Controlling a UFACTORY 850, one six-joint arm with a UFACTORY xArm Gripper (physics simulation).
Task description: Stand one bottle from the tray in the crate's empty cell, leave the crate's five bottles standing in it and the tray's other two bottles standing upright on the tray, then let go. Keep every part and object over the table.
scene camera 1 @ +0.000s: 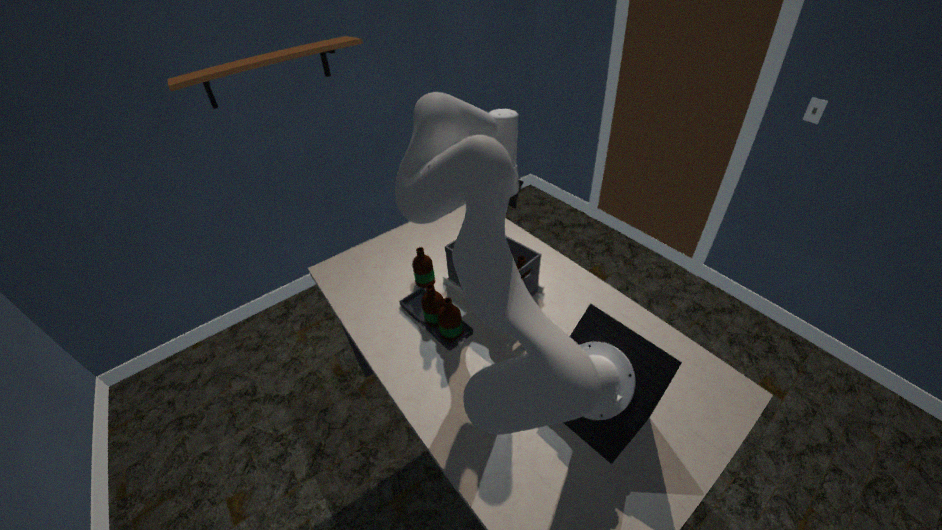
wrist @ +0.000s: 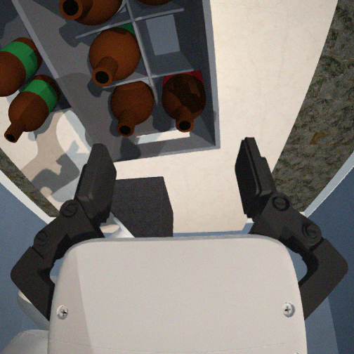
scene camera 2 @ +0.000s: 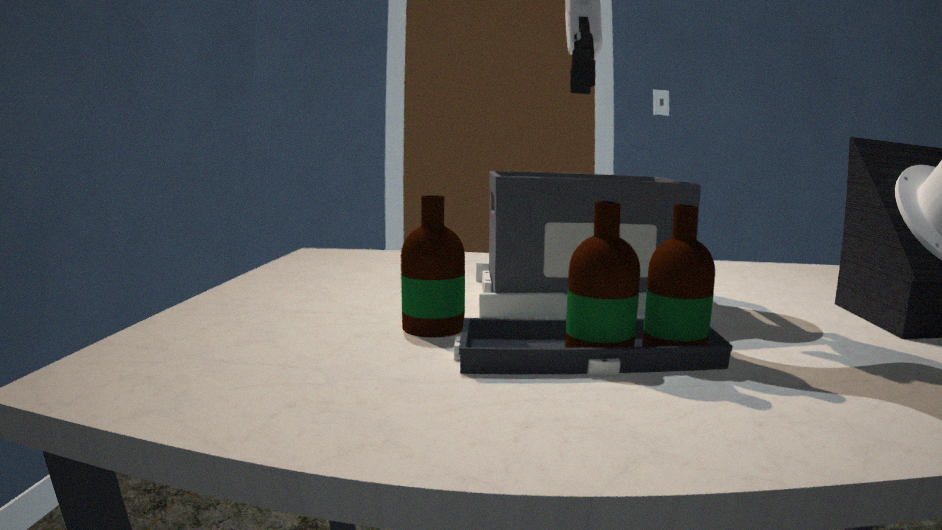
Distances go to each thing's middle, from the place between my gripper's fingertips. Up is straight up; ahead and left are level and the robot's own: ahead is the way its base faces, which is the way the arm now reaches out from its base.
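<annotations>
Pale strip (scene camera 2: 505, 305): 150 mm to the left of my hand, 10 mm behind it, 290 mm below it. Red-labelled bottle (wrist: 183, 98): 220 mm below my hand, 90 mm behind it.
</annotations>
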